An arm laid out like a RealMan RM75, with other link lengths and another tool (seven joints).
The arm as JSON. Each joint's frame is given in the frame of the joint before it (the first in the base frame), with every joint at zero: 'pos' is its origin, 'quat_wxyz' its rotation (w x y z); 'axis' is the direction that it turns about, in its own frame. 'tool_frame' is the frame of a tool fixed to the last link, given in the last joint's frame.
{
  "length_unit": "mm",
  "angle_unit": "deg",
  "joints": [
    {
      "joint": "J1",
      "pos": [
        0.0,
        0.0,
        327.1
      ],
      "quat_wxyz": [
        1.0,
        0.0,
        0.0,
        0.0
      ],
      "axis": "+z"
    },
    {
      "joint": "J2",
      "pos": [
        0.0,
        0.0,
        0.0
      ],
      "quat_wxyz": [
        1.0,
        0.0,
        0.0,
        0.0
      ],
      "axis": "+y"
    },
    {
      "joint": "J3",
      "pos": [
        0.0,
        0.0,
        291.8
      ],
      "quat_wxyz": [
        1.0,
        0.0,
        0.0,
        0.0
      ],
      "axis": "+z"
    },
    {
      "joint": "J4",
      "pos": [
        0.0,
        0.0,
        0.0
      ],
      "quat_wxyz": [
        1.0,
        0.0,
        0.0,
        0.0
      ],
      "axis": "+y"
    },
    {
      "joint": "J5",
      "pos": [
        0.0,
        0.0,
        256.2
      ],
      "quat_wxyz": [
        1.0,
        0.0,
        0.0,
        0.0
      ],
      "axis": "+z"
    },
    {
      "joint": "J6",
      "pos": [
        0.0,
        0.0,
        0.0
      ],
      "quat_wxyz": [
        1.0,
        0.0,
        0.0,
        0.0
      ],
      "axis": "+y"
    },
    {
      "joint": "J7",
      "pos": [
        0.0,
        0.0,
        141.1
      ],
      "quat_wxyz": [
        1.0,
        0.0,
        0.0,
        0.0
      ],
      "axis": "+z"
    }
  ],
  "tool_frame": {
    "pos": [
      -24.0,
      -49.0,
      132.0
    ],
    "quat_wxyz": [
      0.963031,
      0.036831,
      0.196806,
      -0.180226
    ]
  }
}
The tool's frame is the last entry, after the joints.
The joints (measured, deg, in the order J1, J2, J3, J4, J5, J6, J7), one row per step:
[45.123, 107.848, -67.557, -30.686, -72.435, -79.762, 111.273]
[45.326, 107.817, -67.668, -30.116, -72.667, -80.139, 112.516]
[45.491, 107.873, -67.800, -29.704, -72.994, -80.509, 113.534]
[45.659, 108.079, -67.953, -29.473, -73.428, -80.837, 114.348]
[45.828, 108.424, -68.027, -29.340, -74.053, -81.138, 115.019]
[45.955, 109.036, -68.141, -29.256, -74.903, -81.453, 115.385]
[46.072, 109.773, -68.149, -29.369, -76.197, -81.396, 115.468]
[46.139, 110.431, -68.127, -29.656, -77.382, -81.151, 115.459]
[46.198, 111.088, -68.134, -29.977, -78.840, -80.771, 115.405]
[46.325, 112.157, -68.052, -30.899, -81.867, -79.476, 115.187]
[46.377, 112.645, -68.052, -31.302, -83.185, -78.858, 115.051]
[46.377, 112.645, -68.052, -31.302, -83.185, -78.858, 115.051]
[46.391, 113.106, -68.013, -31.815, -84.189, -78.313, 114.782]
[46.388, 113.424, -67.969, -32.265, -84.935, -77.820, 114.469]
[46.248, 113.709, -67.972, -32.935, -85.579, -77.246, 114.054]
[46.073, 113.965, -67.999, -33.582, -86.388, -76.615, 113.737]
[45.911, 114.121, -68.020, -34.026, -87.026, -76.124, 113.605]
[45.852, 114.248, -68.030, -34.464, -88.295, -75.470, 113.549]
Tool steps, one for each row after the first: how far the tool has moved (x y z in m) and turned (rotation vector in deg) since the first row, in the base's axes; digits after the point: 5 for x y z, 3 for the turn. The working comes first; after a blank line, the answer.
Tool pose at each row, in the base's axes (x y z in m, rotation vector in deg; the steps are taken from these numbers as rounded here):
[0.11377, 0.57964, 0.03230, -166.274, 34.545, 32.093]
[0.11561, 0.57757, 0.02831, -167.178, 36.437, 32.095]
[0.11679, 0.57499, 0.02384, -168.094, 37.900, 31.936]
[0.11670, 0.57191, 0.01838, -169.071, 38.908, 31.657]
[0.11606, 0.56843, 0.01200, -170.084, 39.656, 31.250]
[0.11503, 0.56334, 0.00284, -171.312, 40.044, 30.616]
[0.11455, 0.55910, -0.00708, -172.284, 40.010, 29.351]
[0.11397, 0.55620, -0.01504, -172.906, 39.741, 28.130]
[0.11446, 0.55340, -0.02362, -173.487, 39.384, 26.404]
[0.11643, 0.55166, -0.03681, -173.806, 38.228, 22.512]
[0.11734, 0.55095, -0.04262, -173.880, 37.650, 20.786]
[0.11734, 0.55095, -0.04262, -173.880, 37.650, 20.786]
[0.11680, 0.55072, -0.04671, -173.813, 36.774, 19.580]
[0.11636, 0.55121, -0.04904, -173.598, 35.921, 18.650]
[0.11597, 0.55224, -0.05014, -173.168, 34.843, 17.789]
[0.11692, 0.55327, -0.05152, -172.709, 33.963, 16.634]
[0.11852, 0.55413, -0.05245, -172.333, 33.545, 15.705]
[0.12187, 0.55537, -0.05443, -171.941, 33.018, 13.802]

[0.00184, -0.00207, -0.00399, -1.426, 0.210, -0.852]
[0.00302, -0.00465, -0.00846, -2.732, 0.282, -1.443]
[0.00293, -0.00773, -0.01392, -3.949, 0.244, -1.749]
[0.00229, -0.01121, -0.02030, -5.112, 0.108, -1.895]
[0.00126, -0.01630, -0.02946, -6.350, -0.187, -1.780]
[0.00078, -0.02054, -0.03938, -7.203, -0.938, -1.548]
[0.00020, -0.02344, -0.04734, -7.667, -1.701, -1.286]
[0.00069, -0.02624, -0.05592, -8.069, -2.796, -1.020]
[0.00266, -0.02798, -0.06911, -8.012, -5.372, -0.516]
[0.00357, -0.02869, -0.07492, -7.931, -6.526, -0.269]
[0.00357, -0.02869, -0.07492, -7.931, -6.526, -0.269]
[0.00303, -0.02892, -0.07901, -7.630, -7.387, 0.143]
[0.00259, -0.02843, -0.08134, -7.199, -8.086, 0.517]
[0.00220, -0.02740, -0.08244, -6.505, -8.787, 0.965]
[0.00315, -0.02637, -0.08382, -5.863, -9.668, 1.277]
[0.00475, -0.02551, -0.08475, -5.432, -10.353, 1.358]
[0.00810, -0.02427, -0.08673, -5.015, -11.686, 1.448]

